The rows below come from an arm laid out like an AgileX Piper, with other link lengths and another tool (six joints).
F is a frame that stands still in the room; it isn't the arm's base.
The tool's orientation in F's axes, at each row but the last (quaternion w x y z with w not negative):
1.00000 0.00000 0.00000 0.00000
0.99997 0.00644 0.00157 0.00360
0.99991 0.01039 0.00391 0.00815
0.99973 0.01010 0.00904 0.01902
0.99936 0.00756 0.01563 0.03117
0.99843 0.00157 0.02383 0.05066
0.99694 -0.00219 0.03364 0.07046
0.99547 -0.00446 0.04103 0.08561
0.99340 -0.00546 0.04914 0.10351
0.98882 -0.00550 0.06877 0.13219
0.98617 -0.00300 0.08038 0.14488
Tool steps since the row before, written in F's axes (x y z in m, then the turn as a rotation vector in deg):
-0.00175 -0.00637 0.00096 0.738 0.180 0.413
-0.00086 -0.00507 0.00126 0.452 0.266 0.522
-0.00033 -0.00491 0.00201 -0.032 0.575 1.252
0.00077 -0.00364 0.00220 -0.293 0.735 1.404
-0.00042 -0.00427 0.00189 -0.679 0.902 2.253
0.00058 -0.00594 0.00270 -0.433 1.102 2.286
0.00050 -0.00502 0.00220 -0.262 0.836 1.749
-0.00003 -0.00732 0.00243 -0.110 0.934 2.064
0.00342 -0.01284 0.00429 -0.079 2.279 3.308
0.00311 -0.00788 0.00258 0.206 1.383 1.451
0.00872 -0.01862 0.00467 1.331 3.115 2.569
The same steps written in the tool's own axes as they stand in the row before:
-0.00175 -0.00637 0.00096 0.738 0.180 0.413
-0.00090 -0.00505 0.00132 0.452 0.269 0.520
-0.00043 -0.00486 0.00211 -0.032 0.601 1.240
0.00059 -0.00362 0.00229 -0.289 0.774 1.383
-0.00074 -0.00420 0.00194 -0.690 0.979 2.217
-0.00015 -0.00595 0.00273 -0.427 1.153 2.262
-0.00036 -0.00504 0.00218 -0.259 0.865 1.735
-0.00147 -0.00721 0.00230 -0.119 0.935 2.063
0.00027 -0.01327 0.00433 0.064 2.244 3.332
0.00056 -0.00840 0.00274 0.358 1.291 1.505
0.00219 -0.02025 0.00544 1.737 2.648 2.837

